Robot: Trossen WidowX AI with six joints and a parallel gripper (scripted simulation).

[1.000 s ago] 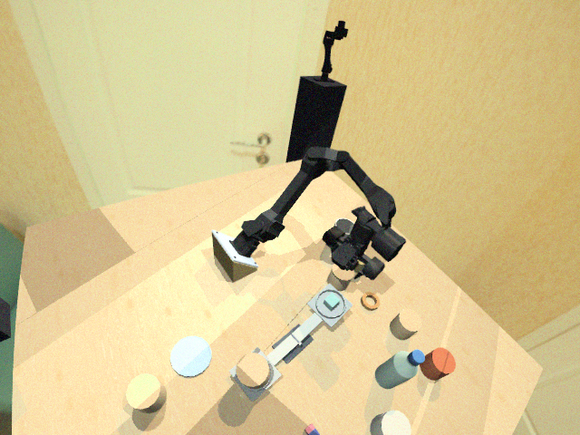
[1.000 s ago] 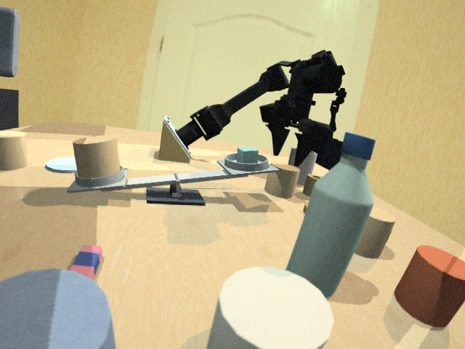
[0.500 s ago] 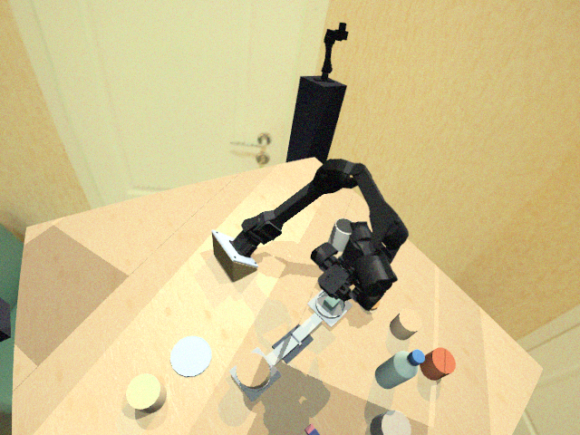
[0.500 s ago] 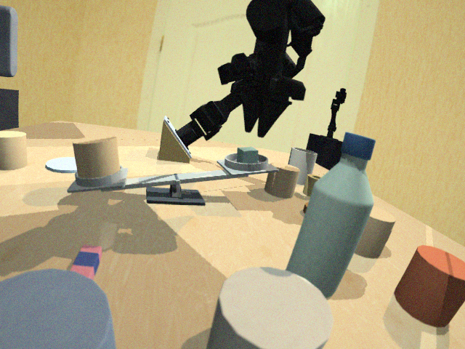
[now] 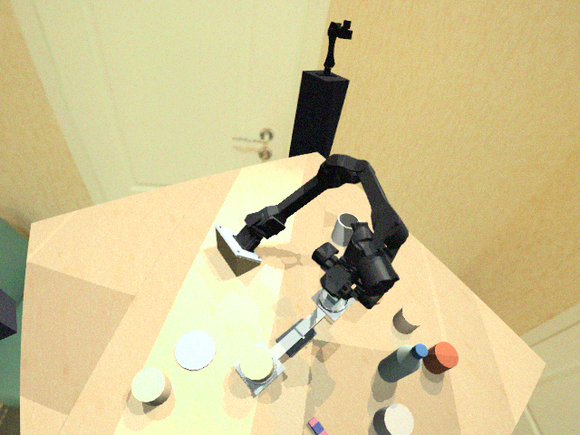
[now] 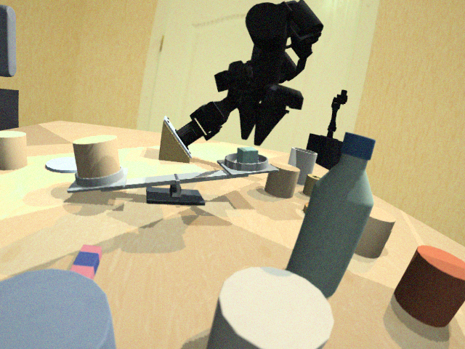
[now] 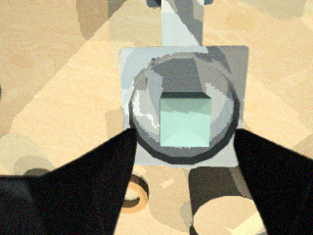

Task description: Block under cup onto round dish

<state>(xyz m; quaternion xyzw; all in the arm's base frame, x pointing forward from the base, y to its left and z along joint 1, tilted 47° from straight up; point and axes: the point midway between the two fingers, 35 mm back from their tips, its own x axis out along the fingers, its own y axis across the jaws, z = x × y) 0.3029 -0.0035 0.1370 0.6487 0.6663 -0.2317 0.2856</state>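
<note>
Now: the teal block 30 mm below my gripper tip. Also, from my gripper tip: red cylinder: 320 mm ahead, 150 mm to the left, 80 mm below; then teal bottle: 230 mm ahead, 20 mm to the left; then small balance: 10 mm ahead, 120 mm to the right, 90 mm below.
</note>
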